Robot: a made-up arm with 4 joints. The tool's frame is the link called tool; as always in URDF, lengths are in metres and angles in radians. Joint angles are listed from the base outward. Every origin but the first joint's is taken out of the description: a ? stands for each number. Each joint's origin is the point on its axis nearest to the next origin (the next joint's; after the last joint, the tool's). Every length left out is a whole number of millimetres.
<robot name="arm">
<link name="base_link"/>
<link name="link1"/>
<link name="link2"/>
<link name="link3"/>
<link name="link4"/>
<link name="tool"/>
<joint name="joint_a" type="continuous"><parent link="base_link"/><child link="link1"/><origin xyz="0.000 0.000 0.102" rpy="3.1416 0.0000 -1.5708"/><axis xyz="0 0 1"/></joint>
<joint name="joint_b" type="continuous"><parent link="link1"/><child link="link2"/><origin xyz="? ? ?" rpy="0.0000 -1.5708 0.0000"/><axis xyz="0 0 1"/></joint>
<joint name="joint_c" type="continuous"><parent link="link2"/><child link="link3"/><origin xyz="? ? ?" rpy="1.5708 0.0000 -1.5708"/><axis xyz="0 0 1"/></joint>
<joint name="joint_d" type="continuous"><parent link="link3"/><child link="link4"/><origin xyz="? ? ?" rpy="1.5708 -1.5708 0.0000"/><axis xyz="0 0 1"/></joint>
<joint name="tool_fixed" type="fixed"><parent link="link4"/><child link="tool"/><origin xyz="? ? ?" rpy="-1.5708 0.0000 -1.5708"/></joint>
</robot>
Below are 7 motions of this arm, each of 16 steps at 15 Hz.
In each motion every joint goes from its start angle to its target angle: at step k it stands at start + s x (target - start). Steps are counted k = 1, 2, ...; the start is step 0. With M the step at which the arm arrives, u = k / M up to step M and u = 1 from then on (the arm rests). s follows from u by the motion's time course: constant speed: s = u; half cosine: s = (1 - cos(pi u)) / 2; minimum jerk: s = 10 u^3 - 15 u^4 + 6 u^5.
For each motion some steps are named. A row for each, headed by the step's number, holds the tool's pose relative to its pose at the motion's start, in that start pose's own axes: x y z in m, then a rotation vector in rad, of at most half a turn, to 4 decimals.
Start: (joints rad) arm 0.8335 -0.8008 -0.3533 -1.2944
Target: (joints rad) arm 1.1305 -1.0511 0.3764 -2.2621
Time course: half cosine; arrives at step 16
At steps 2, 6, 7, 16:
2: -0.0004 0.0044 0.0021 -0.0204 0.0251 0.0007
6: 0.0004 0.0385 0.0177 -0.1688 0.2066 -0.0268
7: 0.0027 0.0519 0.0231 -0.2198 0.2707 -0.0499
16: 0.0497 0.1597 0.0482 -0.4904 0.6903 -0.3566

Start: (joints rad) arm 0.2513 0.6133 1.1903 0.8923
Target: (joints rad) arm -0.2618 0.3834 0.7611 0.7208
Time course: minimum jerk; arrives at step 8
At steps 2, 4, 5, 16:
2: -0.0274 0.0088 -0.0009 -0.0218 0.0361 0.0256
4: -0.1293 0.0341 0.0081 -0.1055 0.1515 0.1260
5: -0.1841 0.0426 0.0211 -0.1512 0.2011 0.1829
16: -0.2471 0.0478 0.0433 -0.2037 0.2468 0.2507

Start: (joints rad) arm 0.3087 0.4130 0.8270 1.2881
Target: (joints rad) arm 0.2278 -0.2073 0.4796 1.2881
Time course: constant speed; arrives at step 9
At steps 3, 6, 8, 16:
3: -0.0020 -0.0318 -0.0028 -0.1279 -0.1429 0.1188
6: 0.0075 -0.0613 0.0023 -0.2459 -0.3063 0.2187
8: 0.0185 -0.0784 0.0106 -0.3179 -0.4258 0.2741
16: 0.0250 -0.0860 0.0164 -0.3516 -0.4884 0.2983

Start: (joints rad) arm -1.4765 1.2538 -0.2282 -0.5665
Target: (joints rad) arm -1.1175 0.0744 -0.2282 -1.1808
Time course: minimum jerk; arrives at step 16
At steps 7, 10, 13, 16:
7: -0.0246 -0.0029 0.0303 0.2133 -0.1787 0.0818
10: -0.0388 -0.0058 0.0488 0.3915 -0.3446 0.1418
13: -0.0426 -0.0059 0.0583 0.5013 -0.4597 0.1723
16: -0.0428 -0.0056 0.0602 0.5239 -0.4850 0.1776

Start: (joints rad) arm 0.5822 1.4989 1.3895 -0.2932
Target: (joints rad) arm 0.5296 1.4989 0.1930 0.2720
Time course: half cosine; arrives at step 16
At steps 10, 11, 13, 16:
10: 0.0509 -0.1161 -0.0456 0.0600 -0.3373 -0.8268
11: 0.0489 -0.1341 -0.0523 0.0429 -0.3737 -0.9328
13: 0.0410 -0.1630 -0.0634 0.0040 -0.4270 -1.1019
16: 0.0331 -0.1802 -0.0704 -0.0268 -0.4564 -1.2049

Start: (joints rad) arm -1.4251 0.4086 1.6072 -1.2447
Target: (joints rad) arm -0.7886 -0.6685 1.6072 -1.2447
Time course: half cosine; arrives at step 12
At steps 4, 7, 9, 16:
4: 0.0441 -0.0432 0.0105 0.0590 -0.0334 -0.3051
7: 0.1110 -0.1527 0.0186 0.1714 -0.0040 -0.7645
9: 0.1418 -0.2393 0.0099 0.2457 0.0613 -1.0272
16: 0.1561 -0.3019 -0.0043 0.2953 0.1243 -1.1927

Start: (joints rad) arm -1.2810 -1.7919 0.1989 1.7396
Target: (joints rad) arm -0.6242 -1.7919 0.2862 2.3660
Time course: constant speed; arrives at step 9
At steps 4, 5, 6, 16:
4: -0.0999 0.0122 0.0370 0.1824 -0.2147 0.2344
5: -0.1250 0.0121 0.0490 0.2380 -0.2652 0.2849
6: -0.1500 0.0107 0.0621 0.2972 -0.3141 0.3318
16: -0.2242 -0.0033 0.1077 0.4949 -0.4491 0.4496

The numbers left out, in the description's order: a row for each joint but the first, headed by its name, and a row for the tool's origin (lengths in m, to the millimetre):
joint_b: -0.361 -0.020 0.000
joint_c: -0.068 0.177 0.000
joint_d: 0.218 0.056 0.000
tool: -0.112 0.095 0.000

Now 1 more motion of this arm.
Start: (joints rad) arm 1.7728 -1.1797 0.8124 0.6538
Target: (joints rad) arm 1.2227 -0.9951 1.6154 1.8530
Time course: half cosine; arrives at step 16
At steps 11, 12, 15, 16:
11: 0.1199 0.2045 0.3409 0.9085 -1.1631 0.0856
12: 0.1185 0.2118 0.3926 1.0100 -1.2722 0.0587
15: 0.1075 0.2142 0.4896 1.1991 -1.4619 -0.0077
16: 0.1063 0.2139 0.4965 1.2127 -1.4748 -0.0132

